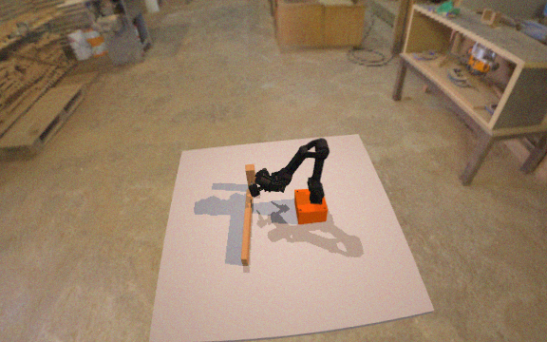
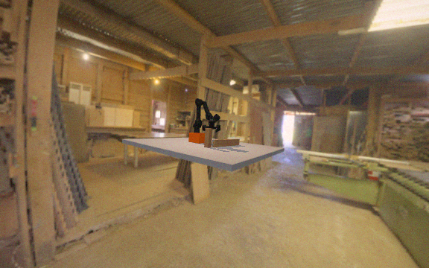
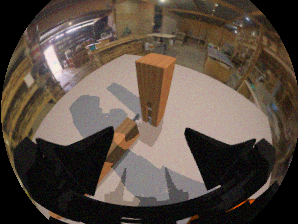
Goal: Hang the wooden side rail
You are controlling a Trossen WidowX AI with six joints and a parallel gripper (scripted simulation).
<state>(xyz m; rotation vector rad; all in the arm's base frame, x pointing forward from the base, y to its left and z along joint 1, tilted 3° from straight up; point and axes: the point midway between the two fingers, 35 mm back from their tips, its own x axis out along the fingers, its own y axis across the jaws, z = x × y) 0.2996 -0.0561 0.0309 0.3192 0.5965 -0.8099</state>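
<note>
My gripper tip is now 8 cm to the left of the upright headboard post, 6 cm short of it and 5 cm above it.
</note>
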